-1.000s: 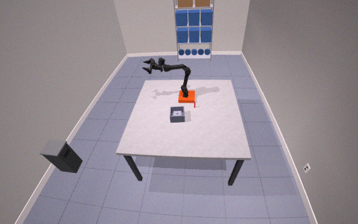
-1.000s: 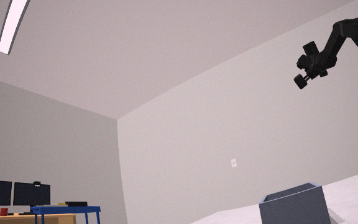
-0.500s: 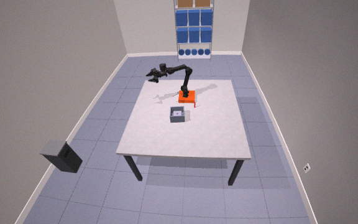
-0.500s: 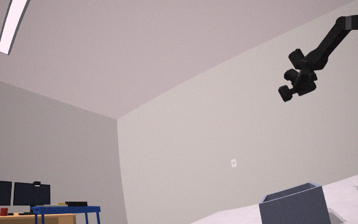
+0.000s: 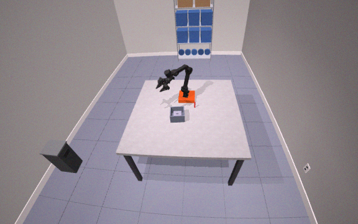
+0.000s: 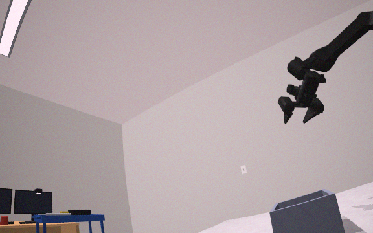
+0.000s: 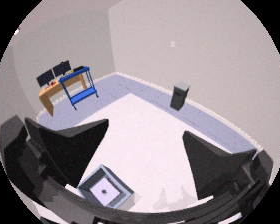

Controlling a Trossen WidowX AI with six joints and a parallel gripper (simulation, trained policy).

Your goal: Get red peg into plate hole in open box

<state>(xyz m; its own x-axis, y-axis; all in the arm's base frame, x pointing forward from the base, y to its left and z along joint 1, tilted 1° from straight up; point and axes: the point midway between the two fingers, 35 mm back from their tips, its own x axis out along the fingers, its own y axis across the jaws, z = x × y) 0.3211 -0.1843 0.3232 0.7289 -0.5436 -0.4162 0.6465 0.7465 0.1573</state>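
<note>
The red peg is 210 mm behind my gripper tip, 350 mm to the left of it and 310 mm below it. Also, from my gripper tip: plate: 190 mm to the left, 310 mm below; then grey box: 190 mm to the left, 330 mm below.
</note>
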